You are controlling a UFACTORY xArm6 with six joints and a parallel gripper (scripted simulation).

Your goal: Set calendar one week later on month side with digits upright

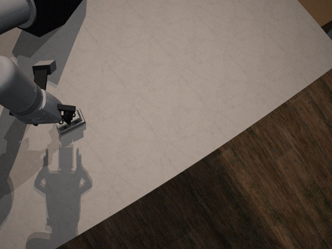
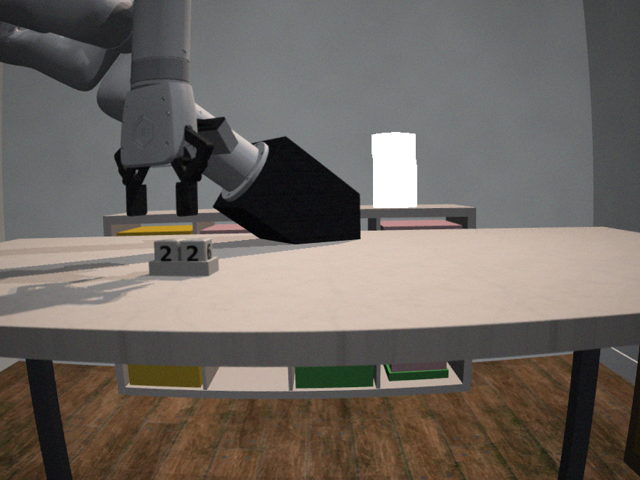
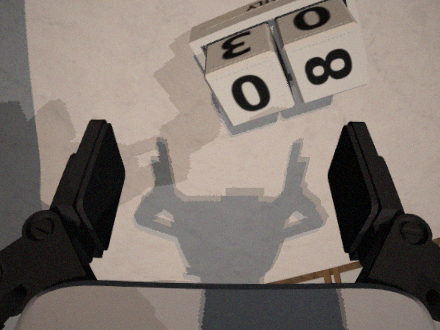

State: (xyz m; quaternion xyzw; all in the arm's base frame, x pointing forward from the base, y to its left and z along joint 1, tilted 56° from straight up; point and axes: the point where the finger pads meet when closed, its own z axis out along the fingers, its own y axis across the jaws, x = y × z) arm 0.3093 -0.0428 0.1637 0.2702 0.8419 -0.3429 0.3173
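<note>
My hand is 2 cm short of the white cube, 4 cm to the right of it and 6 cm above it. The rest, counted from my hand: grey tray 1 cm ahead, 3 cm to the left, 7 cm below.
</note>
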